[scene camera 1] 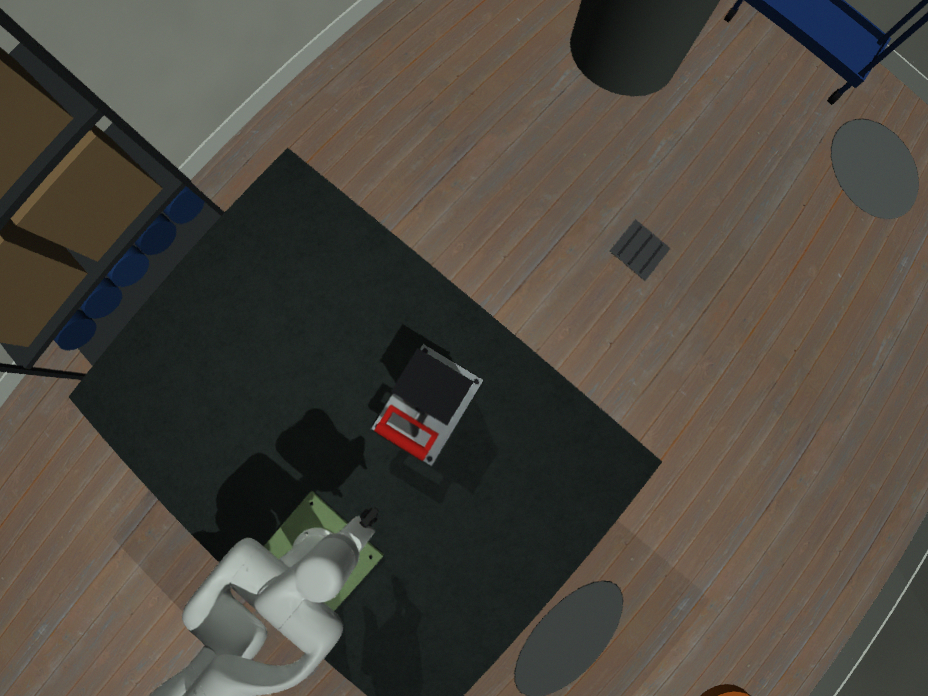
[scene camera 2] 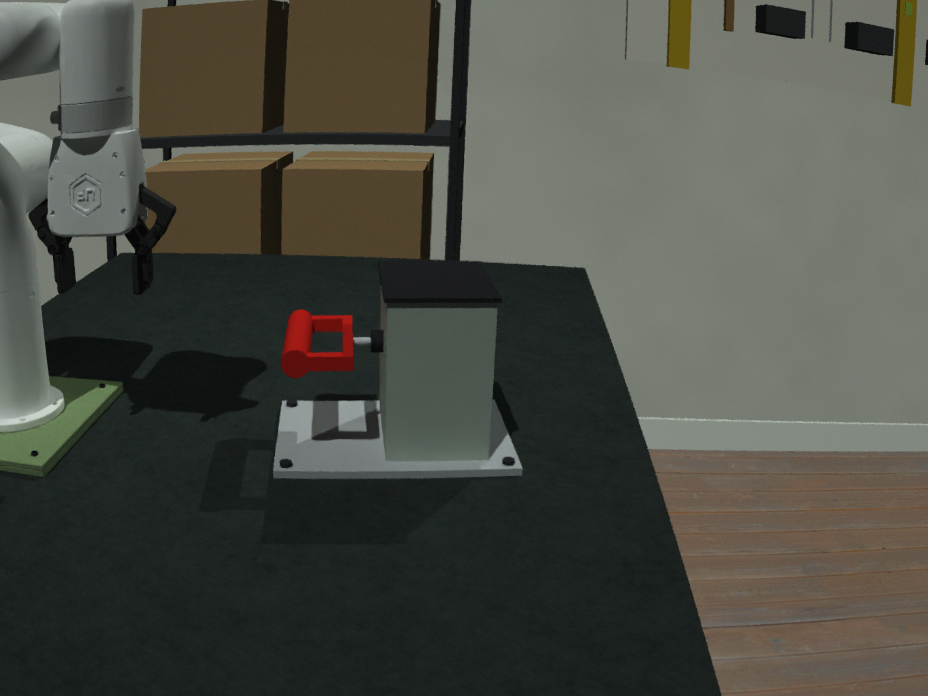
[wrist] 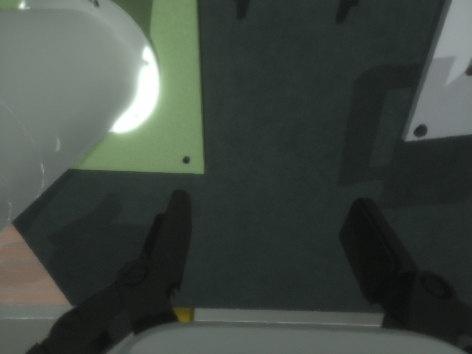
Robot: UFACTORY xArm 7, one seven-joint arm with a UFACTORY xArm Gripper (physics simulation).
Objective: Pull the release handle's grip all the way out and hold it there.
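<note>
The release handle's red grip [scene camera 1: 404, 443] [scene camera 2: 296, 344] is a thick horizontal bar on a red frame. A short thin rod [scene camera 2: 362, 340] joins it to a black collar [scene camera 2: 377, 340] on the side of a pale box-shaped housing [scene camera 2: 438, 382] with a black top [scene camera 1: 434, 385]. The housing stands on a light grey base plate [scene camera 2: 329, 458] [wrist: 450, 110]. My gripper [scene camera 1: 368, 516] [scene camera 2: 104, 288] [wrist: 268, 213] is open and empty, pointing down, to the left of the grip and higher than it in the second scene view. The grip does not show in the wrist view.
My arm stands on a green mounting plate [scene camera 2: 67, 442] [wrist: 180, 125] beside the dark mat [scene camera 1: 524, 419] [scene camera 2: 524, 584] surface. A rack [scene camera 2: 455, 187] with cardboard boxes [scene camera 2: 359, 67] stands behind. A dark cylinder [scene camera 1: 637, 44] and a blue cart [scene camera 1: 817, 33] are farther off.
</note>
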